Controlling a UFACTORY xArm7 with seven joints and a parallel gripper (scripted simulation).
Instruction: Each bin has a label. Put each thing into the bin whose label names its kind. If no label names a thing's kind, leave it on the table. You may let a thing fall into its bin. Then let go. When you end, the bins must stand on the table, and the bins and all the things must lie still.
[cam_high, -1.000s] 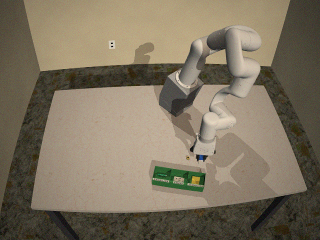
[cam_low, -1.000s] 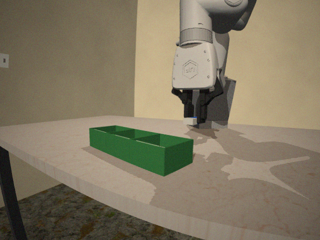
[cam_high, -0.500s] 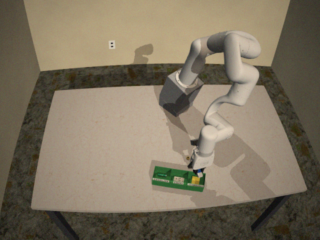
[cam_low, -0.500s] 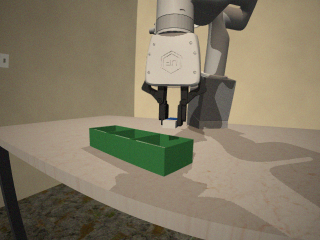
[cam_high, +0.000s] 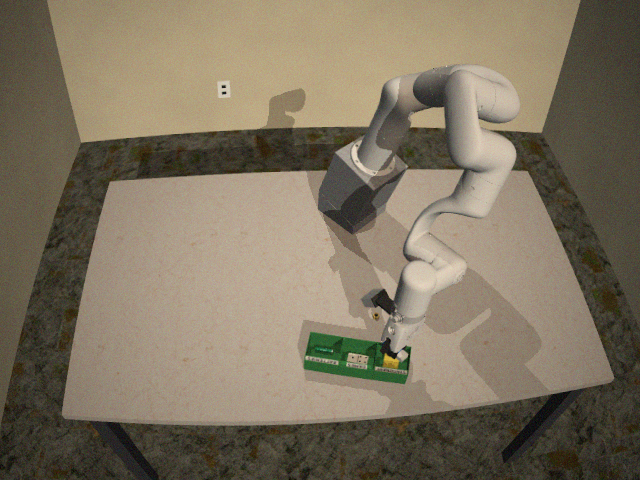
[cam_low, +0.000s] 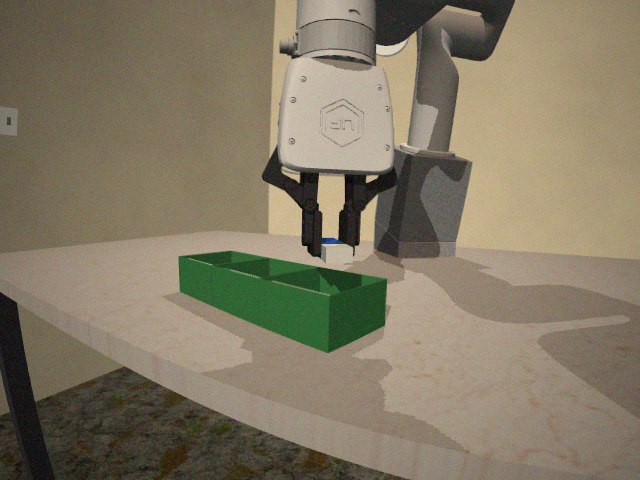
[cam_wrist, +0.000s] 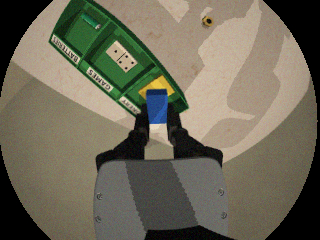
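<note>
Right now the blue-and-white block is 2 cm below my hand. The rest, counted from my hand: yellow block: 8 cm below; then brown piece: 15 cm behind, 4 cm to the right, 8 cm below; then white domino: 1 cm behind, 8 cm to the right, 8 cm below.
</note>
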